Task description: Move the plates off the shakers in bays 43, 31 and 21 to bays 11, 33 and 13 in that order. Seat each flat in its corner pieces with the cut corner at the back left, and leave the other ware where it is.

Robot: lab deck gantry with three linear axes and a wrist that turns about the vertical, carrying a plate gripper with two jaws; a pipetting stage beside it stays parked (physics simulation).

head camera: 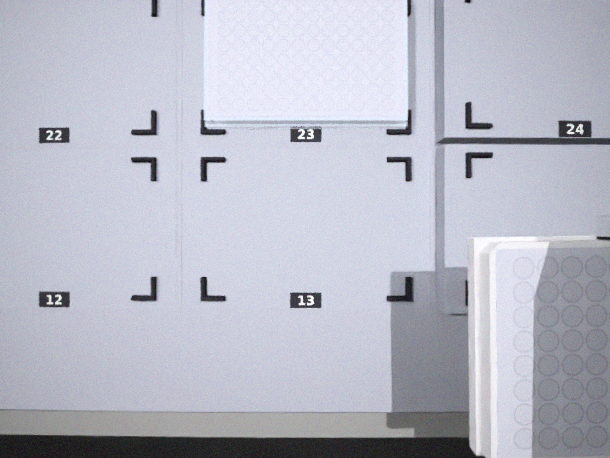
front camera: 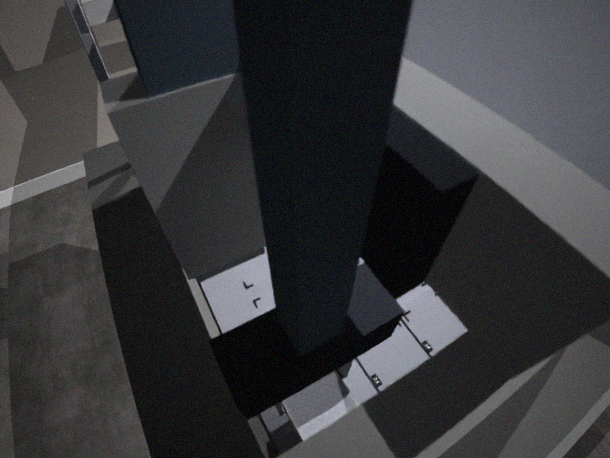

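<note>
A white plate hangs over bay 14, right of bay 13, with its right part cut off in the head view. My gripper is shut on this plate; a bit of one jaw shows at the plate's back edge in the head view, and most of both jaws is hidden or out of view. Bay 13 shows four black corner pieces and no plate between them. A shadow falls on its front right corner. The shakers and bays 11, 31, 33 and 43 are hidden by the gantry in the front view or lie outside the head view.
A pale, clear-edged plate sits in bay 23, directly behind bay 13. The dark column and the black gripper body cover much of the deck in the front view. Corner pieces of bays 12, 22 and 24 show. The deck's front edge runs below bay 13.
</note>
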